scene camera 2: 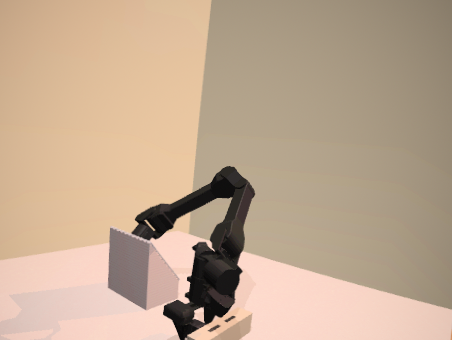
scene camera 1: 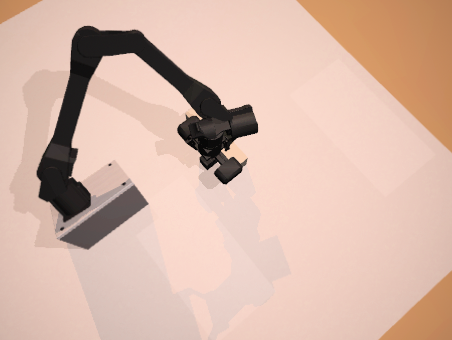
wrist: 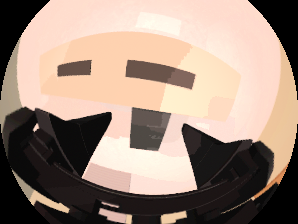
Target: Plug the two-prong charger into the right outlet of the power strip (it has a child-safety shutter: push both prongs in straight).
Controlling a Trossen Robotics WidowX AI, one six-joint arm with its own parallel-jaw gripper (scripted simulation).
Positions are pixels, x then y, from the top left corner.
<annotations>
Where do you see a dark charger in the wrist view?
At 148, 127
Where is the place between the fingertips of my gripper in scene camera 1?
208, 161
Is my gripper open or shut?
Open.
</annotations>
